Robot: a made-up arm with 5 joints.
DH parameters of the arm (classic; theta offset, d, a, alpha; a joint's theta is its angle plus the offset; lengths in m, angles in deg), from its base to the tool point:
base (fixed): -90 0.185 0 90
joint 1: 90 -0.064 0.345 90
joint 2: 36.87 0 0.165 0
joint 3: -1.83 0 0.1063 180
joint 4: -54.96 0.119 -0.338 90
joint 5: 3.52 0 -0.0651 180
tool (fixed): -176.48 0.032 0 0
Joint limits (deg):
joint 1: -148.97..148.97
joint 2: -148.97..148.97
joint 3: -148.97..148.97
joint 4: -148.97..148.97
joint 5: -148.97..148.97
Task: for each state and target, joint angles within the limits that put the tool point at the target. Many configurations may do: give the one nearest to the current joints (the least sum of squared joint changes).
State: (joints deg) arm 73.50 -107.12 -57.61 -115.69 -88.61
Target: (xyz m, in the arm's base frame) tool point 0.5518 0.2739 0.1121
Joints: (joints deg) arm 64.51 -84.90 -64.29 -107.50 -100.06
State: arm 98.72 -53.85 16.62 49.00 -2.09
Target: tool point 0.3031 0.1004 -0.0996
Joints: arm 135.58 -49.59 25.41 36.88 -10.99
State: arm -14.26 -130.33 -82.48 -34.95 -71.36
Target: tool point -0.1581 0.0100 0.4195
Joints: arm -44.81 -138.10 -82.52 -43.04 -58.59
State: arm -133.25 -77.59 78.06 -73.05 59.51
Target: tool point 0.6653 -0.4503 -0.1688
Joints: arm -136.17 -112.30 41.73 -79.79 33.47
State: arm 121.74 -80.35 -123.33 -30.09 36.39
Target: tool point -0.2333 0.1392 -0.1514
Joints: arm 143.79 -73.56 -141.81 -33.24 26.50
